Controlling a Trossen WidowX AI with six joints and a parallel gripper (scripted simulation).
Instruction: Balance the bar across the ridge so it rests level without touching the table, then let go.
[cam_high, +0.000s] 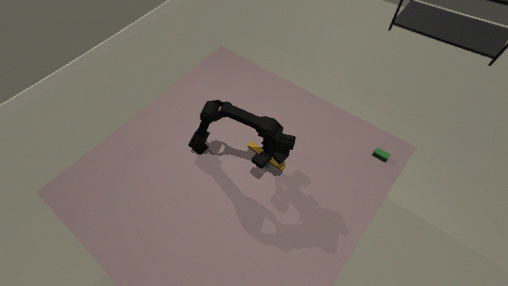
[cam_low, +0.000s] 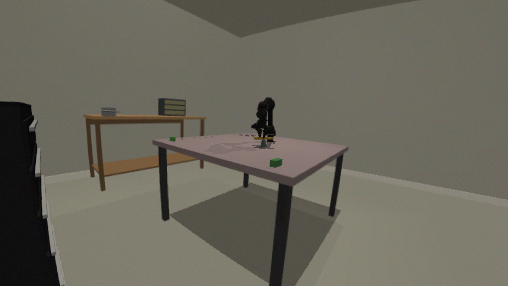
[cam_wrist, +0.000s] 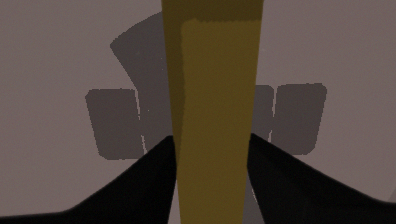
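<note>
Now: the yellow bar 3 cm behind my gripper tip. Also, from my gripper tip: small green block 64 cm to the right, 39 cm ahead, 5 cm below.
</note>
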